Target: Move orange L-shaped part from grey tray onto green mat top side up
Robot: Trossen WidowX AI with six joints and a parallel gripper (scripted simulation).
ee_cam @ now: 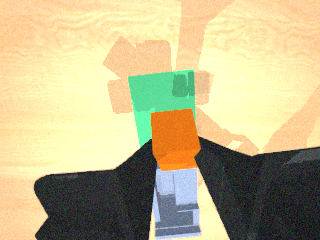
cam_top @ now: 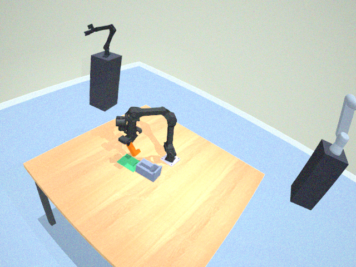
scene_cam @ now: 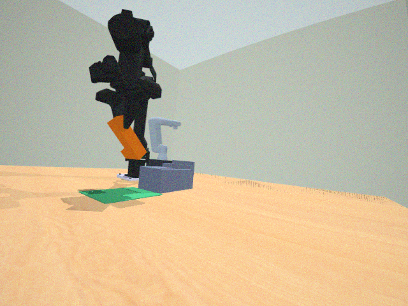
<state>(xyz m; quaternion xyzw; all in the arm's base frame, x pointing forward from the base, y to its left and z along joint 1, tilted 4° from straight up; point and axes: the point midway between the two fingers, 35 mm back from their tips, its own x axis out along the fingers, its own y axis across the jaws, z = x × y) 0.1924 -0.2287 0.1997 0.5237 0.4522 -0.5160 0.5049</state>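
Now: gripper tip 17 cm above the green mat and 2 cm to the right of it. From my gripper tip the other things lie so: orange L-shaped part: 3 cm to the left, 3 cm below, 1 cm behind.
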